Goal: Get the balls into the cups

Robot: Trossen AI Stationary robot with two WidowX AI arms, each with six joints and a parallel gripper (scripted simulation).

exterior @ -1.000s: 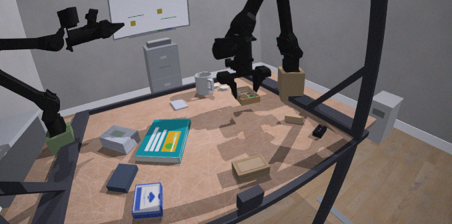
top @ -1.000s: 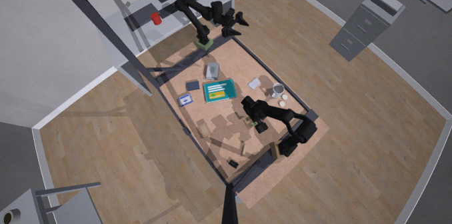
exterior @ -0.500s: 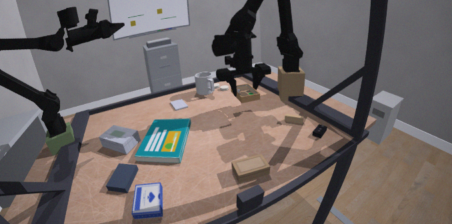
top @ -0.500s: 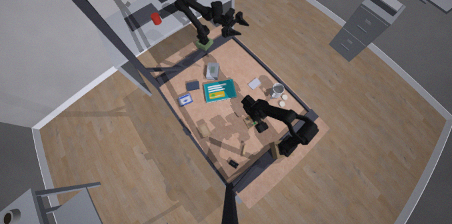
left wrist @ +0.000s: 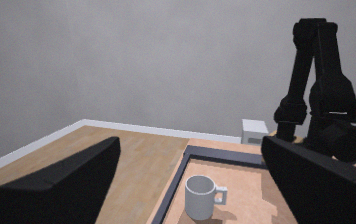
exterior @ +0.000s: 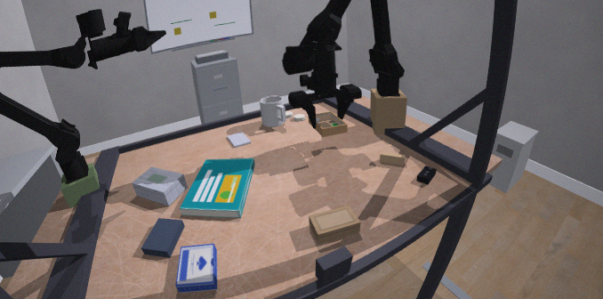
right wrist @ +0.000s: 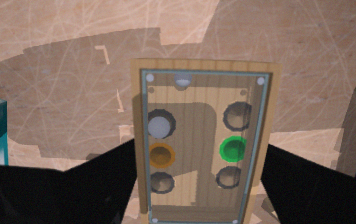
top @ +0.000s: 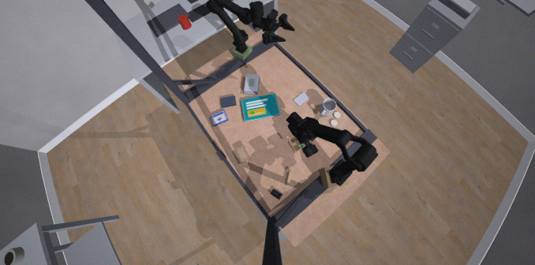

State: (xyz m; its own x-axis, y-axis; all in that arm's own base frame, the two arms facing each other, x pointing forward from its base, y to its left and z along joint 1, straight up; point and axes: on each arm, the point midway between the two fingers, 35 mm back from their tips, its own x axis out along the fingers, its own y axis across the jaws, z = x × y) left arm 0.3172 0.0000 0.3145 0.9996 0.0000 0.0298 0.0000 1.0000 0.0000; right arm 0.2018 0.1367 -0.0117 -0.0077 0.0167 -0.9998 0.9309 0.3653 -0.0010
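Now: the covered wooden puzzle 30 mm below my right hand. Also, from my right hand: dark blue box (450 mm to the left, 210 mm behind, 100 mm below).
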